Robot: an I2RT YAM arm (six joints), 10 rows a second.
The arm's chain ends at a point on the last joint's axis. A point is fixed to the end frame.
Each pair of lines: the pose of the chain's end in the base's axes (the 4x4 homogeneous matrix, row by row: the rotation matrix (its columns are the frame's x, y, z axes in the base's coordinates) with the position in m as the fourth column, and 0 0 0 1 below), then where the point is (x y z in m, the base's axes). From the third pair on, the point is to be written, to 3 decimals.
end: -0.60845, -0.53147, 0.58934, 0.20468; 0.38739, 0.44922, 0.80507, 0.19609; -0.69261, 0.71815, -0.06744, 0.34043; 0, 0, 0, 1
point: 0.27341 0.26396 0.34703
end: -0.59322, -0.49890, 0.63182, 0.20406; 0.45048, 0.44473, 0.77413, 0.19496; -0.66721, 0.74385, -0.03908, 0.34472; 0, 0, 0, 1
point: 0.27647 0.25864 0.35346
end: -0.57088, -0.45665, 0.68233, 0.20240; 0.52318, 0.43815, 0.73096, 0.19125; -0.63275, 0.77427, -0.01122, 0.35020; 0, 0, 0, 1
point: 0.279 0.249 0.361
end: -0.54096, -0.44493, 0.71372, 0.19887; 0.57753, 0.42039, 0.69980, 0.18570; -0.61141, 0.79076, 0.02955, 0.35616; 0, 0, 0, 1
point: 0.278 0.240 0.370
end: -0.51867, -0.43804, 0.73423, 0.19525; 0.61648, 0.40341, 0.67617, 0.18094; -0.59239, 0.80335, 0.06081, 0.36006; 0, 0, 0, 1
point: 0.276 0.232 0.377
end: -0.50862, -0.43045, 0.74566, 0.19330; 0.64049, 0.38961, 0.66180, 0.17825; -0.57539, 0.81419, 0.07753, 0.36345; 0, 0, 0, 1
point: 0.275 0.228 0.381
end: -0.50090, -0.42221, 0.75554, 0.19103; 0.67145, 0.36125, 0.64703, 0.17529; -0.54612, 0.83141, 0.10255, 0.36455; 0, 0, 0, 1
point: 0.273 0.223 0.384
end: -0.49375, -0.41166, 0.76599, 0.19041; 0.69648, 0.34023, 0.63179, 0.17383; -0.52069, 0.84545, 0.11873, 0.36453; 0, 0, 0, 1
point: 0.273 0.219 0.385
